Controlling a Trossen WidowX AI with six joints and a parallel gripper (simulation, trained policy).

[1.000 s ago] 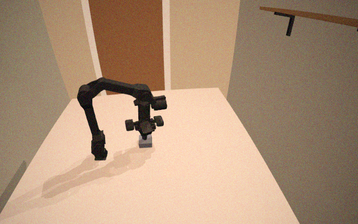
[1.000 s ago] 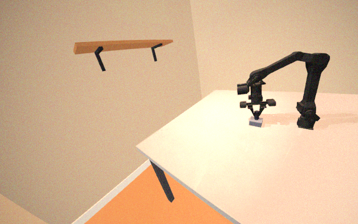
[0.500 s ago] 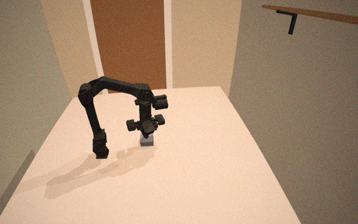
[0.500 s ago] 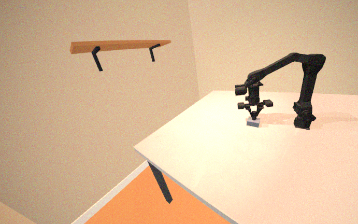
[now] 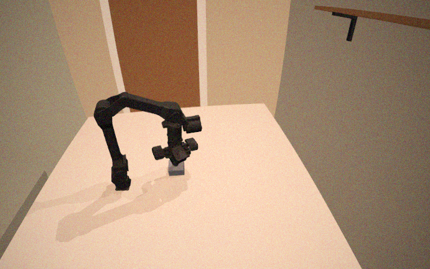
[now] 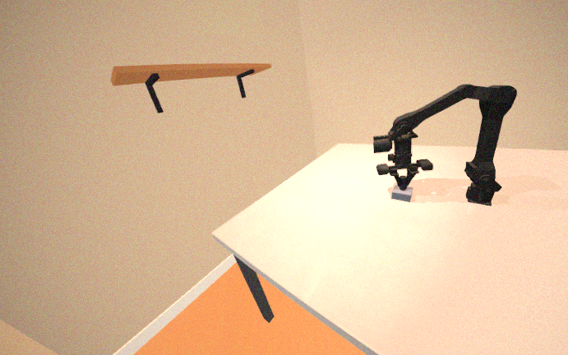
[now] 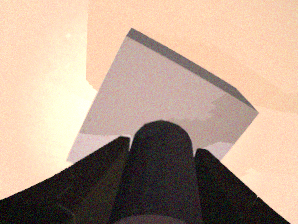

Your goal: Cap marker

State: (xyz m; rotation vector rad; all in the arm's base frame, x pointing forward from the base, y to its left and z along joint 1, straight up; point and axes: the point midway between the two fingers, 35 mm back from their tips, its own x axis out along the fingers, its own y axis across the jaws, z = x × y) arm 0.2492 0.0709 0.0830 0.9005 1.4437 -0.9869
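Right now the black marker cap is 2 cm above my gripper tip. From my gripper tip the other things lie so: grey-blue holder block: 3 cm below.
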